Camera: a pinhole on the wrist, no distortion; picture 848 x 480 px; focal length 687.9 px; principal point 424.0 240.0 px. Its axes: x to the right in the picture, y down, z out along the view. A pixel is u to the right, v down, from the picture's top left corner.
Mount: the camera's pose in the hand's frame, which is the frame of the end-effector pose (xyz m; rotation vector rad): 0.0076 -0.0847 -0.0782 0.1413 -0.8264 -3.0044
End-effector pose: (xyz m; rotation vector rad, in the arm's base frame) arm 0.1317 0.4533 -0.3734 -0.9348 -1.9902 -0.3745
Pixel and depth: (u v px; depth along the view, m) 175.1 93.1 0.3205
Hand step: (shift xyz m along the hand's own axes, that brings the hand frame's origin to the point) 0.0934 0.1426 0.1704
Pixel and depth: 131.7 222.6 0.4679
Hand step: 0.1620 0.1728 0.3322
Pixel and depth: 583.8 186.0 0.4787
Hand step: -0.1476 0.1863 0.3031
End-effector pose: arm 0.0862 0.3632 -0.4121 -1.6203 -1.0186 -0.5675
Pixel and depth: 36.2 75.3 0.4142
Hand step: 0.2017 0.2221 0.2444
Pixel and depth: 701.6 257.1 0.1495
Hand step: -0.0664 -0.0145 0.0467
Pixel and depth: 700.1 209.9 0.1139
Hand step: -0.0485 -0.0245 0.0130
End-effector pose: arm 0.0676 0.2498 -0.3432 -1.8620 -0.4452 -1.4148
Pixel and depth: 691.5 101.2 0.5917
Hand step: -0.2763 0.3088 0.3483
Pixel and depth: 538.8 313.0 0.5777
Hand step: -0.1424 0.1524 0.4395
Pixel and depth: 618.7 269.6 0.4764
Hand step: -0.1711 0.1342 0.3289
